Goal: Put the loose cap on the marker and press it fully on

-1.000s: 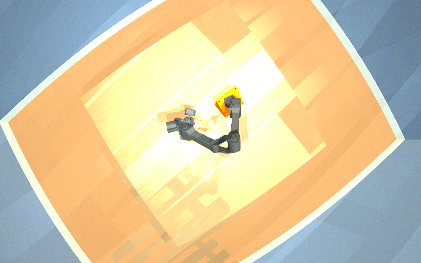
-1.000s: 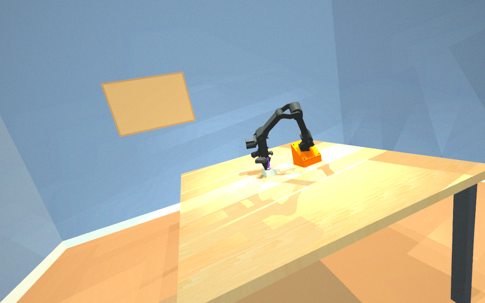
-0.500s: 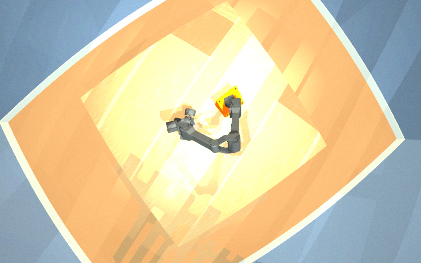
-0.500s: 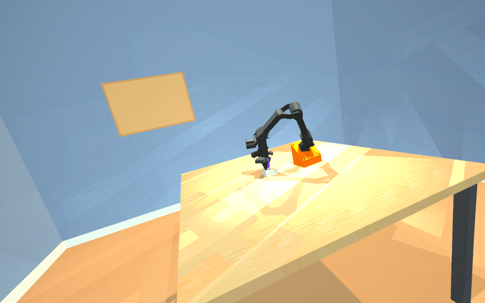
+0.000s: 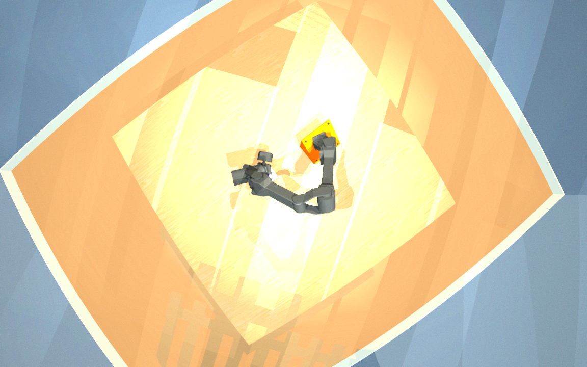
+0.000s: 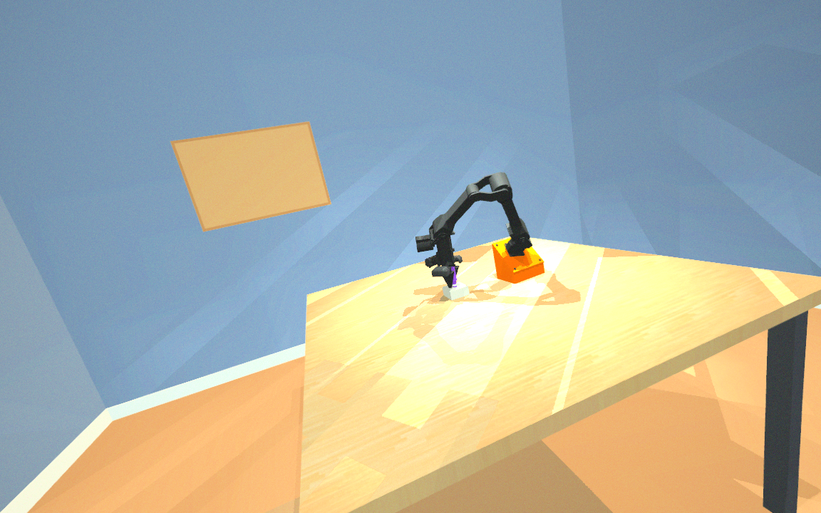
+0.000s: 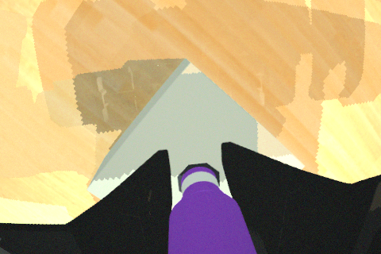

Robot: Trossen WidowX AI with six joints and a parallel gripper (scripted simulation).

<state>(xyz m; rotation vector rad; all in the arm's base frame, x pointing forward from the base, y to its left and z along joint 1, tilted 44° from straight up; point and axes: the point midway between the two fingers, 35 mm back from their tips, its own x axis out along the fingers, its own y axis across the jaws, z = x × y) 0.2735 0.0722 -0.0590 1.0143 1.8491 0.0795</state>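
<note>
Now: the white holder block 20 mm below my gripper tip, 10 mm to the left of it and 10 mm behind it. Also, from my gripper tip: purple cap: 50 mm above, 10 mm to the left, 10 mm behind.
</note>
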